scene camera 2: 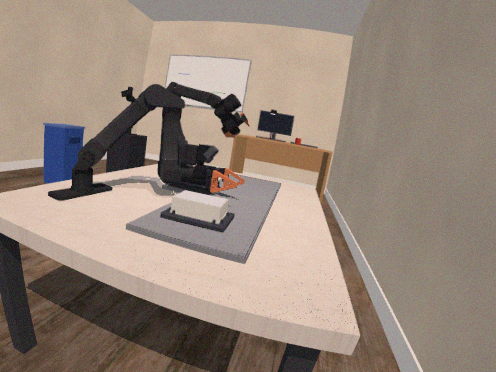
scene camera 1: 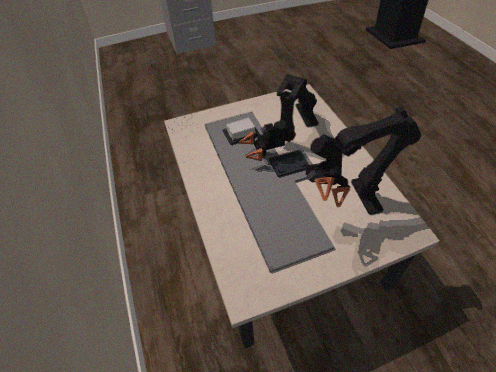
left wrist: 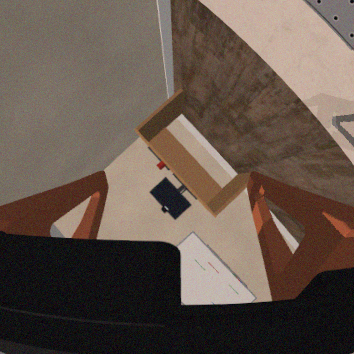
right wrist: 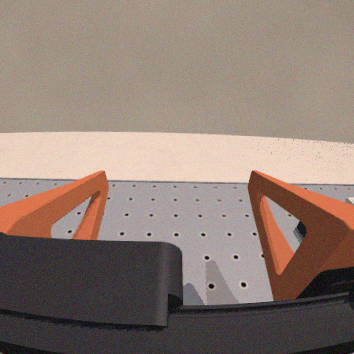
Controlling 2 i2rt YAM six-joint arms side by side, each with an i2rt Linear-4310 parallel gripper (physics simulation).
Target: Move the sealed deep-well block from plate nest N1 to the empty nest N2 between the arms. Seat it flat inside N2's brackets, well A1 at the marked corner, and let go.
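Places are measured from the left arm's base along level axes (x ahead, y left, z up), in centimetres.
Pixels of known places: left gripper, between the fingertips: (scene camera 2: 241, 131) (scene camera 1: 331, 203) (left wrist: 177, 178); right gripper, between the fingertips: (scene camera 2: 240, 183) (scene camera 1: 242, 149) (right wrist: 177, 178); left arm's base, origin of its link: (scene camera 1: 366, 195); right arm's base, origin of its link: (scene camera 2: 82, 192) (scene camera 1: 306, 114).
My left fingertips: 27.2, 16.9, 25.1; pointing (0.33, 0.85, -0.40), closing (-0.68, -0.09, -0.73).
Observation:
Ahead of a thing's pixels: the offset from my left fingertips to its middle, as dx, dy, dz. Level surfaces: height alone.
The white deep-well block @(+18.2, -70.9, -20.5) (scene camera 1: 241, 128) (scene camera 2: 200, 205) sits in the dark plate nest N1 @(+18.2, -70.9, -22.7) (scene camera 1: 232, 141) (scene camera 2: 190, 222) at the far end of the grey board. The dark nest N2 @(+0.8, -43.4, -22.9) (scene camera 1: 287, 172) lies between the arms in scene camera 1, with nothing in it that I can see. My right gripper (scene camera 1: 248, 148) (right wrist: 177, 178) is open and empty, low over the board, beside N1 and close to N2. My left gripper (scene camera 1: 332, 202) (left wrist: 177, 178) is open and empty, raised above the table, at the lower right of N2 in scene camera 1. The A1 corner mark is too small to make out.
The grey perforated board @(dz -23.9) (scene camera 1: 280, 220) (scene camera 2: 255, 205) lies along the pale table @(dz -25.1) (scene camera 1: 210, 240) (scene camera 2: 300, 280). The left arm's forearm hangs over the table beside N2. A desk (scene camera 2: 280, 154) (left wrist: 185, 165) with a monitor, a whiteboard (scene camera 2: 207, 80) and a blue bin (scene camera 2: 62, 152) stand beyond the table.

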